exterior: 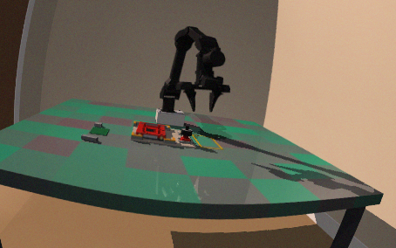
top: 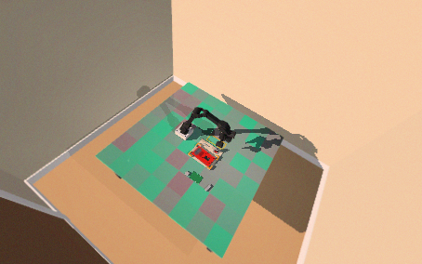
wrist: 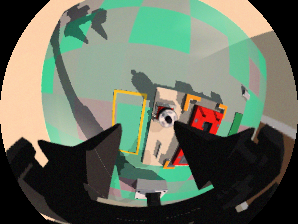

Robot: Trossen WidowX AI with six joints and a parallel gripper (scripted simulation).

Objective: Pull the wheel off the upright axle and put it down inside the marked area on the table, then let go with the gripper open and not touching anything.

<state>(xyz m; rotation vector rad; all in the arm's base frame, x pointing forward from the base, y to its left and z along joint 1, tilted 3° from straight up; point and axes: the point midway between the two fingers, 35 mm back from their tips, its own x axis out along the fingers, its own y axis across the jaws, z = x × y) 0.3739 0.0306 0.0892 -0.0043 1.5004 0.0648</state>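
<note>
The dark wheel lies 8 cm below my gripper tip, 4 cm to the right of it and 2 cm behind it. The rest, counted from my gripper tip: green flat piece: 36 cm to the right, 12 cm below, 6 cm behind.
</note>
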